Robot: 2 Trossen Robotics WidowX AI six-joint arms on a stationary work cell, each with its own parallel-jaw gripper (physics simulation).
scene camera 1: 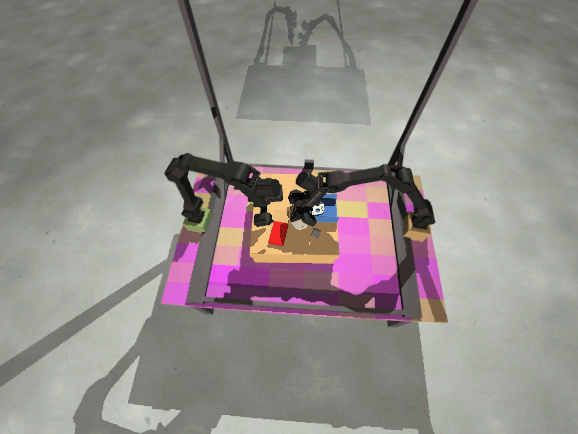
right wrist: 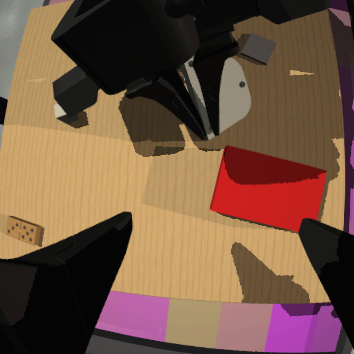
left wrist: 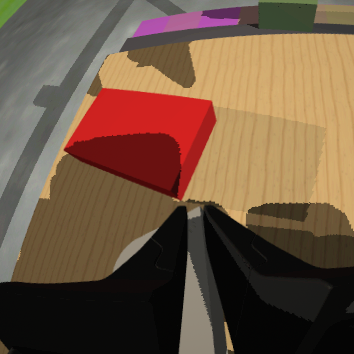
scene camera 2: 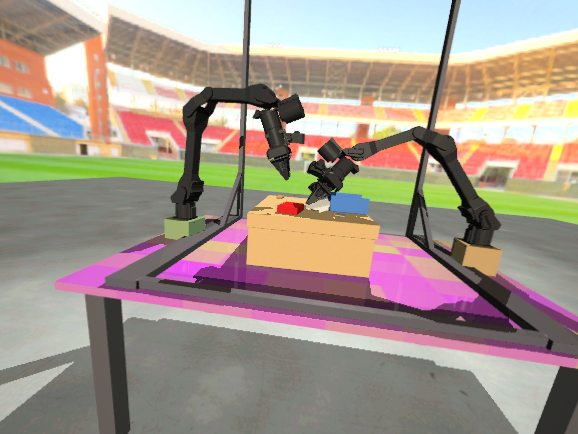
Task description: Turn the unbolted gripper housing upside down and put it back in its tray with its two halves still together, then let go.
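Seen in the pictures: left gripper, fingertip midpoint: (scene camera 1: pixel 290 220) (right wrist: pixel 210 134) (left wrist: pixel 194 213) (scene camera 2: pixel 306 204); right gripper, fingertip midpoint: (scene camera 1: pixel 273 211) (right wrist: pixel 217 223) (scene camera 2: pixel 288 178); left arm's base, link origin: (scene camera 1: pixel 419 222) (scene camera 2: pixel 476 243); right arm's base, link origin: (scene camera 1: pixel 196 216) (scene camera 2: pixel 185 217).
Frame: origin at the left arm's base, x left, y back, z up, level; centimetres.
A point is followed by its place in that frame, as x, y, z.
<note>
A pale grey-and-white piece with small screw holes, which looks like the housing (scene camera 1: pixel 300 226) @(16.5, -52.8, 9.1) (scene camera 2: pixel 319 205) @(16.0, -53.1, 9.1) (left wrist: pixel 196 310) @(12.7, -53.7, 9.9) (right wrist: pixel 234 95) @(16.0, -53.2, 9.1), is low over or on the wooden box top. My left gripper (scene camera 2: pixel 307 205) @(14.5, -57.3, 8.9) (left wrist: pixel 194 213) @(14.5, -57.3, 8.9) (right wrist: pixel 210 134) @(14.5, -57.3, 8.9) has its fingers nearly together, with a narrow pointed corner of the piece between them; the fingers hide much of it, and the seam between the halves cannot be made out. A blue tray (scene camera 1: pixel 328 217) @(11.7, -42.1, 11.7) (scene camera 2: pixel 349 203) @(12.1, -43.9, 10.3) stands close to its right in the scene views and holds a white part (scene camera 1: pixel 318 209) @(6.2, -46.7, 8.4) with dark holes. My right gripper (scene camera 2: pixel 287 177) @(15.7, -64.0, 16.5) (right wrist: pixel 217 223) @(15.7, -64.0, 16.5) is open and empty, high over the box.
A red block (scene camera 1: pixel 278 233) @(21.2, -61.1, 9.1) (scene camera 2: pixel 290 208) @(25.5, -60.3, 8.8) (left wrist: pixel 150 117) @(19.4, -62.1, 9.1) (right wrist: pixel 270 195) @(20.8, -61.6, 9.1) lies just beyond my left fingertips. A small grey block (scene camera 1: pixel 316 233) @(17.6, -45.9, 7.4) (right wrist: pixel 258 48) @(17.8, -46.3, 7.4) and a domino (right wrist: pixel 24 230) @(-3.3, -71.2, 7.9) lie on the wooden box (scene camera 1: pixel 295 257) @(28.5, -52.7, 4.6) (scene camera 2: pixel 310 250) @(26.3, -53.2, -2.5). The left arm reaches across the box's back.
</note>
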